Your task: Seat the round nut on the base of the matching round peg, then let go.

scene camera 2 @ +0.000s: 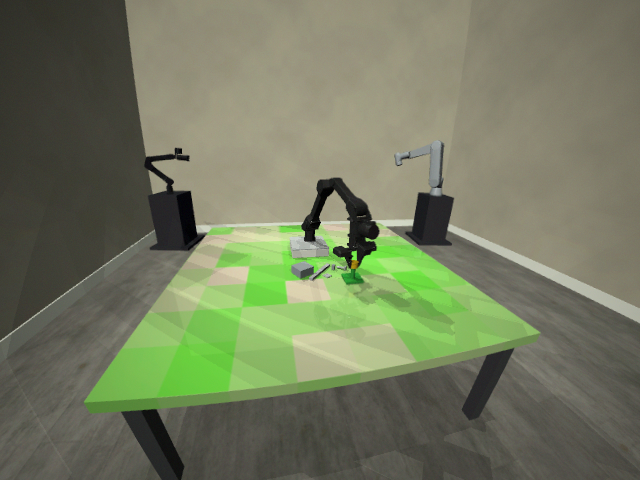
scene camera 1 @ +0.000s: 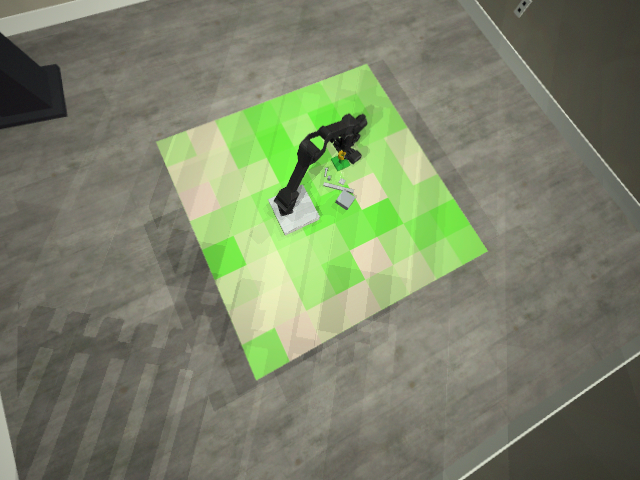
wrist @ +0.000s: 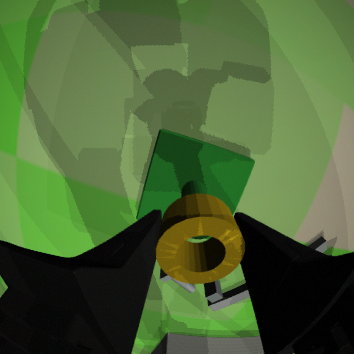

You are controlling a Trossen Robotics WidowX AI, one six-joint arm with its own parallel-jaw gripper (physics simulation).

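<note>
My gripper (scene camera 1: 342, 153) (scene camera 2: 355, 262) (wrist: 197, 218) is shut on the yellow-orange round nut (scene camera 1: 341, 155) (scene camera 2: 354, 264) (wrist: 200, 270), one black finger on each side. The green round peg (scene camera 2: 353, 272) (wrist: 192, 188) stands upright on its square green base (scene camera 1: 337, 165) (scene camera 2: 353, 280) (wrist: 227, 172). The nut is at the height of the peg's upper part, with a stretch of peg showing between it and the base. In the wrist view the nut hides the peg's top, and a light green patch shows through its hole. I cannot tell whether the peg's tip is inside the hole.
A grey block (scene camera 1: 345, 199) (scene camera 2: 302, 269) (wrist: 215, 345) and a long grey bar (scene camera 1: 338, 187) (scene camera 2: 320, 272) (wrist: 230, 301) lie between the peg base and the arm's white base plate (scene camera 1: 303, 220) (scene camera 2: 309, 250). Several small grey pieces lie near the bar.
</note>
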